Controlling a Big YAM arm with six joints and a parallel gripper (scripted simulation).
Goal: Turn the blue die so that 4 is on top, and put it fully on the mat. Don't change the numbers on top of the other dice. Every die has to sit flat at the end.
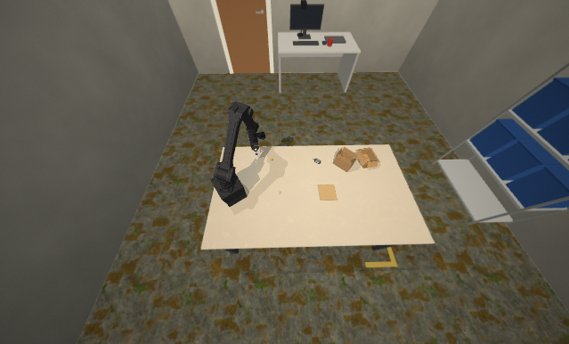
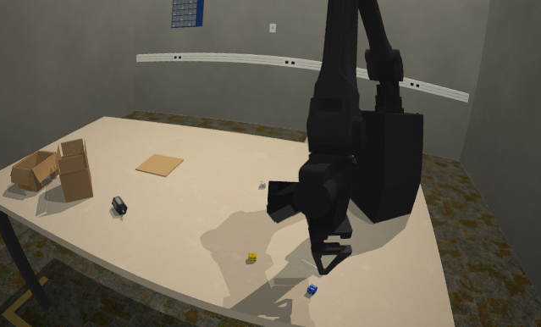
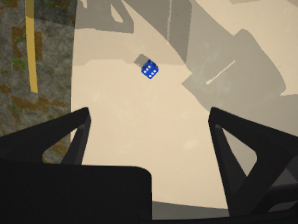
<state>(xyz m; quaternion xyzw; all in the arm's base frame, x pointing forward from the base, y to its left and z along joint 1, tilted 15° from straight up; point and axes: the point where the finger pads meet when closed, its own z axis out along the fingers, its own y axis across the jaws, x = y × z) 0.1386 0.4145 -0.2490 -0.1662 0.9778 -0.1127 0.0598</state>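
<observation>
Now: the blue die 11 cm below my hand. Round my hand: mat (63 cm ahead, 38 cm to the right, 11 cm below); yellow die (15 cm ahead, 11 cm below, 6 cm to the right); white die (39 cm to the right, 24 cm ahead, 11 cm below).
</observation>
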